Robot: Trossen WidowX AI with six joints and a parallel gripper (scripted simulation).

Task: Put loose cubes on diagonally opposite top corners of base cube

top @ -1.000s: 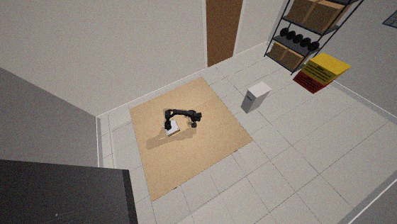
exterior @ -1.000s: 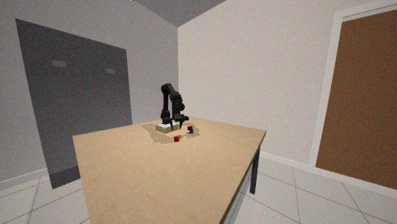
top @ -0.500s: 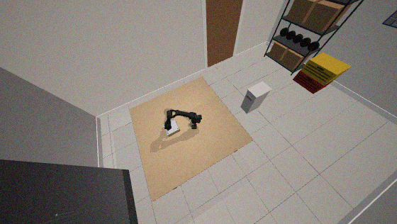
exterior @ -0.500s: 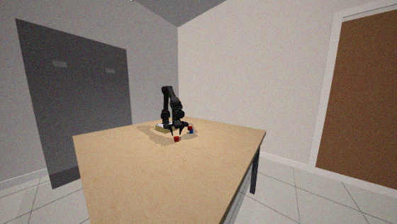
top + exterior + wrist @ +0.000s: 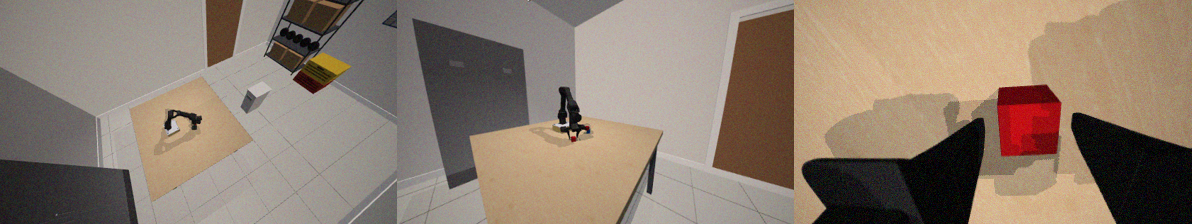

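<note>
The blue base cube is 220 mm to the left of my gripper tip. The rest, counted from my gripper tip: red cube right at my gripper tip.
</note>
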